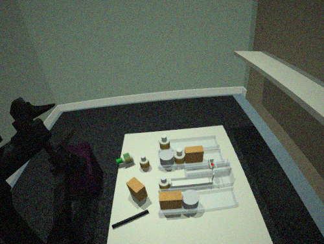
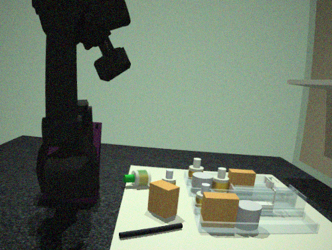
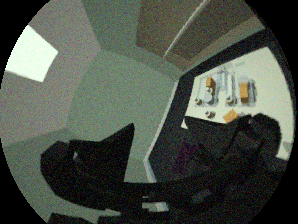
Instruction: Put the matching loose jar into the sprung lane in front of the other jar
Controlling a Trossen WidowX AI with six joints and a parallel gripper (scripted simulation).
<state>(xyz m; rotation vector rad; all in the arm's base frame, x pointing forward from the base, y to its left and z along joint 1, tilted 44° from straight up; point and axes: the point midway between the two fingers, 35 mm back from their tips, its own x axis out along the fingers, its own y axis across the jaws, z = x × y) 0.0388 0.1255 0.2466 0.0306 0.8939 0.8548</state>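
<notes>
My gripper tip is 13 cm short of the orange box, 1 cm to the right of it and 35 cm above it. The rest, counted from my gripper tip: red mark 42 cm ahead, 8 cm to the left, 31 cm below; black rod 11 cm ahead, 10 cm to the right, 37 cm below.
</notes>
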